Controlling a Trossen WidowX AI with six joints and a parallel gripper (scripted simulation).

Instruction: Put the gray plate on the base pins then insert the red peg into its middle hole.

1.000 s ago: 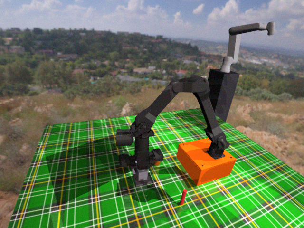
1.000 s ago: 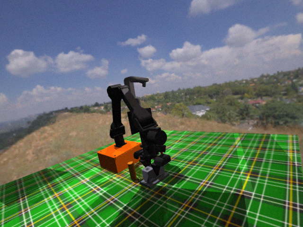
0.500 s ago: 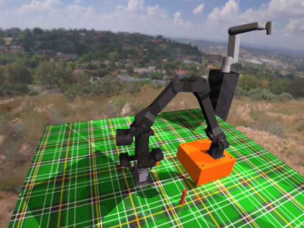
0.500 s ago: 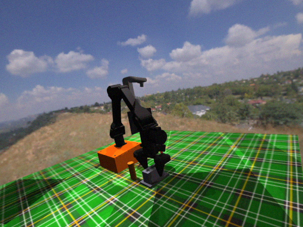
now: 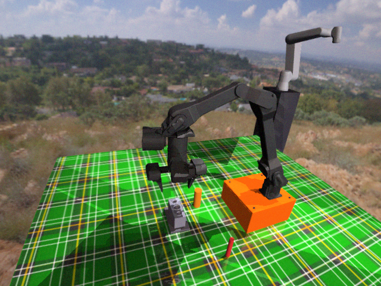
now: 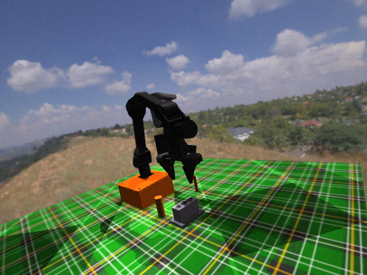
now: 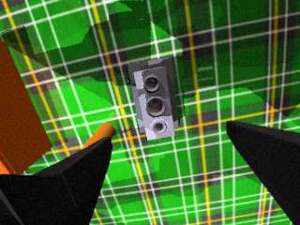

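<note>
The red peg is 19 cm to the left of my gripper tip, 12 cm behind it and 10 cm below it. Also, from my gripper tip: dark gray base (13 cm below, 1 cm behind); then gray plate (10 cm below, 1 cm behind); then short brown post (11 cm behind, 10 cm below, 4 cm to the right).
</note>
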